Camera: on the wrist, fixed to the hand. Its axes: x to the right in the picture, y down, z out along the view.
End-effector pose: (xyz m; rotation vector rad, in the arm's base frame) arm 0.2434 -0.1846 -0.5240 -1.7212 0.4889 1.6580
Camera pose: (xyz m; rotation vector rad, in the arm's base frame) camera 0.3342 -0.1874 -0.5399 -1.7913 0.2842 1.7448
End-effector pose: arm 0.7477 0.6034 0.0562 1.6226 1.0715 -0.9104
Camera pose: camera 0.7079 0.6834 0.0336 1.4307 1.1278 -0.8656
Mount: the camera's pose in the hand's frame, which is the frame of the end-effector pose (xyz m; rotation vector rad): 0.0254 -0.0571 -0.0678 -0.1700 -0.0515 -0.0511
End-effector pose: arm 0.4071 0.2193 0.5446 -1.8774 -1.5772 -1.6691
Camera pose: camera 0.3169 0.2102 0.5615 -1.9912 -1.5594 -1.8440
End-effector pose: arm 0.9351 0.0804 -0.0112 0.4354 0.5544 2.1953
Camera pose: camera 0.9231 0.1166 -0.0952 0.3818 0.3440 2.1551
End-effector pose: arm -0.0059 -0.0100 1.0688 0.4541 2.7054 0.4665
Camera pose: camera -0.0693 -0.0693 1.1000 0.3445 2.5941 0.6548
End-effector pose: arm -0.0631 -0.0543 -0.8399 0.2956 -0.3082 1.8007
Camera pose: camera -0.0165 0.0068 -0.8909 0.2279 -0.4831 1.7065
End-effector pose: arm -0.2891 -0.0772 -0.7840 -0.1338 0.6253 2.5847
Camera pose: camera -0.2858 -0.0524 -0.8728 -0.1361 0.3782 2.5803
